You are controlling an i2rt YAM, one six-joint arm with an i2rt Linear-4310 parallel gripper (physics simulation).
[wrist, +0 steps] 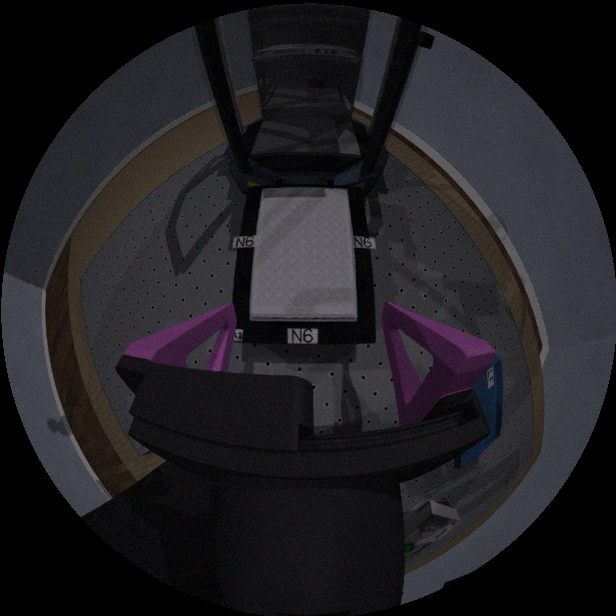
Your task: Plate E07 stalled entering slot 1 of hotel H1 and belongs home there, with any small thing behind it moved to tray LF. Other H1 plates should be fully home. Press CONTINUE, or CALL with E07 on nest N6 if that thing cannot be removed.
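Observation:
In the wrist view a pale grey plate (304,255) lies flat in the black frame of nest N6 (302,336), which carries white N6 labels at its front and sides. My gripper (307,333) has purple fingers spread wide on either side of the nest's near end, open and empty, just short of the plate. Beyond the nest stands the black hotel rack (307,97) with dark shelves; a small magenta spot (314,83) shows deep inside it. The plate's label is not readable.
The nest sits on a grey perforated board with a tan rim. A blue block (488,402) lies by the right finger. A small white box and a green dot (433,517) show at lower right. Grey floor surrounds the table.

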